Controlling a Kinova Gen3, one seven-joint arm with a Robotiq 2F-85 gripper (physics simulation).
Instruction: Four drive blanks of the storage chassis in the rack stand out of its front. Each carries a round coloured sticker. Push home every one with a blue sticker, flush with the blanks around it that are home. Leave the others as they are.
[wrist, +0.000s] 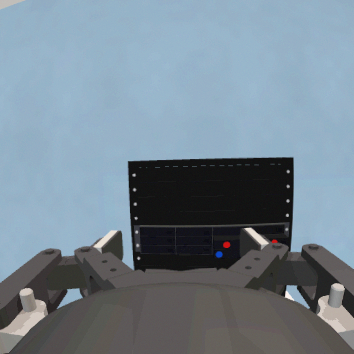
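The storage chassis (175, 225) sits low in the black rack (210, 193), in the lower middle of the wrist view. Its dark drive blanks (157, 240) show in columns and rows. A red sticker (226, 245) and, just below and left of it, a blue sticker (219, 254) show right of the chassis's middle. Another red sticker (274, 242) shows further right, partly behind the right finger. A fourth sticker does not show. My gripper (180, 242) is open with nothing between its fingers; the rack is ahead of it. The lower right of the chassis is hidden by the gripper.
A blue wall (170, 80) stands behind and around the rack. Pale screws run down both rack edges. A small pale patch (289, 296) shows at the lower right, behind the gripper's linkage.
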